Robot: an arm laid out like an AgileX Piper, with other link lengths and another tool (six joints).
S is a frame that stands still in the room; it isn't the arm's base.
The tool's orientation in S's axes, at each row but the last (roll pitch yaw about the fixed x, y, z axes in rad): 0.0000, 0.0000, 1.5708; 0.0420, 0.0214, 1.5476; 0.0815, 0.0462, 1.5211; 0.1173, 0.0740, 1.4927; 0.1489, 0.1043, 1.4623; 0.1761, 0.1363, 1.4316
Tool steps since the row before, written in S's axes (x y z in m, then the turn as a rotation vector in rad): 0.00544, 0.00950, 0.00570, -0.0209, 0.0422, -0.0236; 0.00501, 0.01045, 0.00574, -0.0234, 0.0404, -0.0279; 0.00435, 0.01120, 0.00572, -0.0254, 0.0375, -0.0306; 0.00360, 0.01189, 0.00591, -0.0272, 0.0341, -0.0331; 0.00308, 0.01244, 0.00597, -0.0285, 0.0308, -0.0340; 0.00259, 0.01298, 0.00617, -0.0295, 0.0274, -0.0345
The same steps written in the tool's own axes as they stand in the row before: 0.00950, -0.00544, 0.00570, 0.0422, 0.0209, -0.0236; 0.01044, -0.00451, 0.00616, 0.0404, 0.0232, -0.0280; 0.01113, -0.00327, 0.00653, 0.0376, 0.0248, -0.0310; 0.01166, -0.00185, 0.00706, 0.0342, 0.0260, -0.0339; 0.01201, -0.00062, 0.00743, 0.0309, 0.0267, -0.0353; 0.01225, 0.00063, 0.00792, 0.0275, 0.0271, -0.0364
